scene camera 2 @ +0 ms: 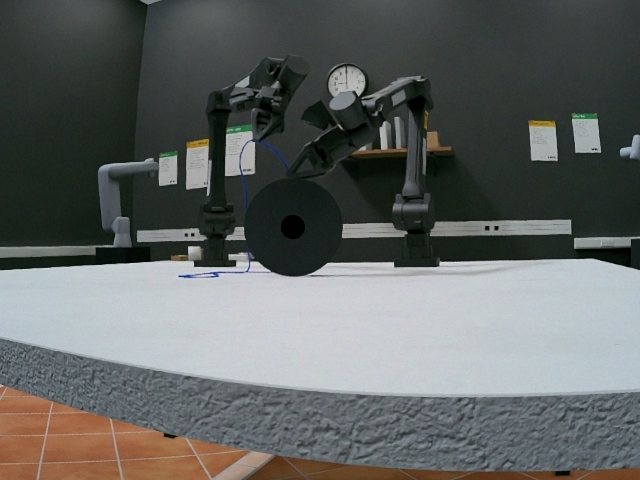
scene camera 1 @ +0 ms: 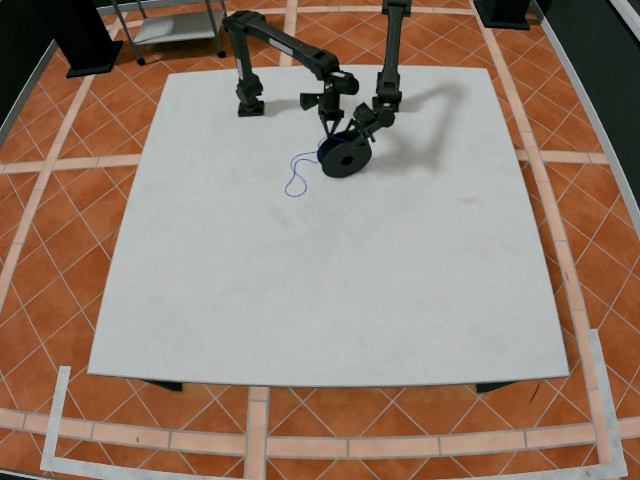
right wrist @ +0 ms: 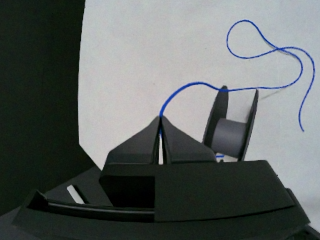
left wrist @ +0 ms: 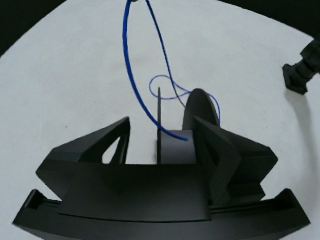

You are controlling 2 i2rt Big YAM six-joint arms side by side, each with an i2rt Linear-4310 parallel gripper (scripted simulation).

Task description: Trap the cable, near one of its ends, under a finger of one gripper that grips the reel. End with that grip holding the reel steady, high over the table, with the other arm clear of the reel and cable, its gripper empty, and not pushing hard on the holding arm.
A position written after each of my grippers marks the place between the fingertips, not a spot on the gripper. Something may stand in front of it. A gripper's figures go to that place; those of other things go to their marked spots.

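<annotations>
Black reel (scene camera 2: 293,228), 116 cm from the lens. My right gripper (scene camera 2: 255,141), 116 cm from the lens.
</annotations>
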